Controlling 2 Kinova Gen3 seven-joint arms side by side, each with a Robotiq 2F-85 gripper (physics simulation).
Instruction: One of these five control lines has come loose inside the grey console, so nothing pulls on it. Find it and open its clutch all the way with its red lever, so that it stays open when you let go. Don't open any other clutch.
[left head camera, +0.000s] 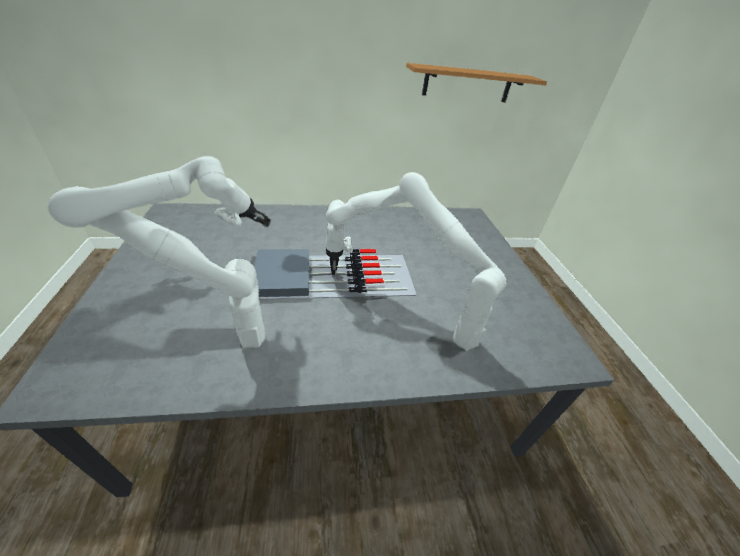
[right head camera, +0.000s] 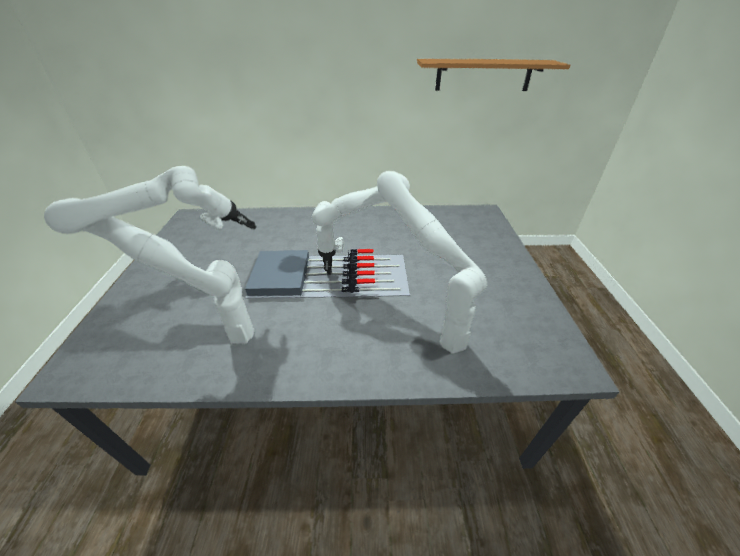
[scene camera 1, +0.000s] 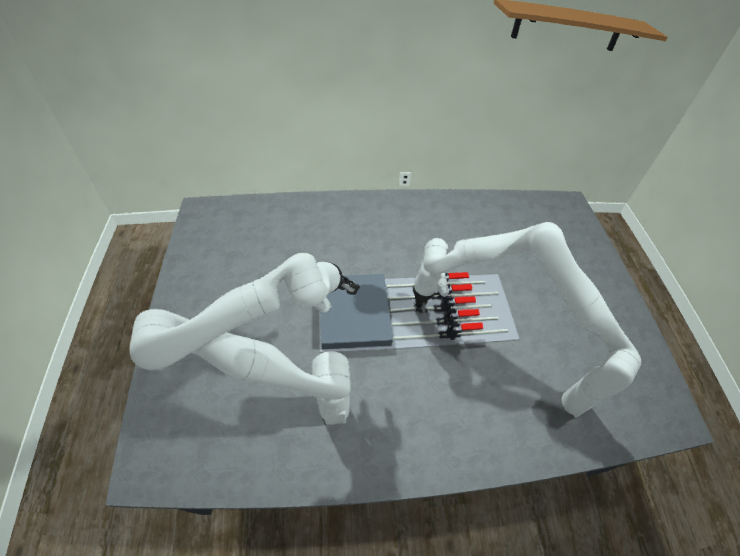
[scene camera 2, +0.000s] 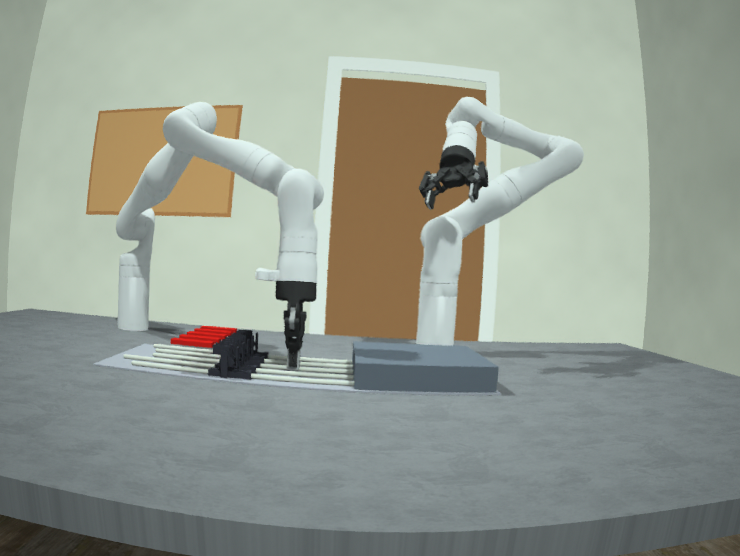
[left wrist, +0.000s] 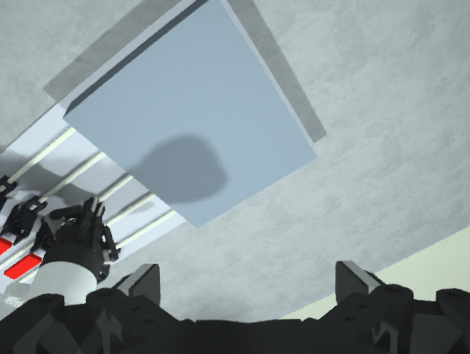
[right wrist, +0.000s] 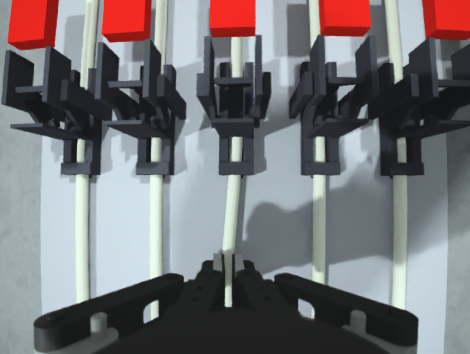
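Seen in the pictures: left gripper, fingertip midpoint: (left head camera: 257, 219) (right head camera: 245, 222) (scene camera 2: 450, 203) (left wrist: 247, 282); right gripper, fingertip midpoint: (left head camera: 333, 273) (right head camera: 329, 273) (scene camera 1: 416, 308) (scene camera 2: 293, 370) (left wrist: 96, 201) (right wrist: 227, 267); left arm's base, link origin: (left head camera: 252, 337) (right head camera: 241, 334) (scene camera 1: 334, 409); right arm's base, link origin: (left head camera: 464, 339) (right head camera: 452, 342) (scene camera 1: 574, 402) (scene camera 2: 133, 328).
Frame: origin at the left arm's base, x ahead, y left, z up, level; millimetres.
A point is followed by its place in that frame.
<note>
The grey console (scene camera 1: 355, 325) @[x 269, y -94, z 47 mm] (scene camera 2: 424, 376) @[x 481, y -112, z 29 mm] (left wrist: 200, 90) @[x 285, y -57, z 47 mm] lies beside a row of black clutches with red levers, all in a similar low pose. Pale control lines run from it through the clutches. My right gripper (right wrist: 227, 267) @[x 340, y -327, z 5 mm] (scene camera 2: 293, 365) @[x 340, y -327, z 5 mm] (scene camera 1: 420, 309) @[x 340, y -327, z 5 mm] is shut on the middle control line (right wrist: 231, 210) @[x 335, y -366, z 12 mm], between the console and the middle clutch (right wrist: 235, 115) @[x 330, y -426, z 18 mm]. That line bends slightly sideways toward my fingertips. The middle red lever (right wrist: 233, 20) @[x 328, y -462, z 59 mm] is in line with its clutch. My left gripper (left wrist: 247, 282) @[x 263, y -39, z 335 mm] (scene camera 2: 452, 203) @[x 263, y -39, z 335 mm] is open and empty, high above the console. The lines' ends inside the console are hidden.
Neighbouring lines (right wrist: 156, 215) @[x 386, y -364, z 11 mm] (right wrist: 319, 215) @[x 278, y -361, z 11 mm] run close on both sides of the right gripper. A thin pale base plate (scene camera 1: 507, 310) @[x 295, y -672, z 3 mm] lies under the clutches on the grey table (scene camera 1: 269, 466) @[x -157, y 205, z 0 mm]. A wooden shelf (left head camera: 475, 73) hangs on the back wall.
</note>
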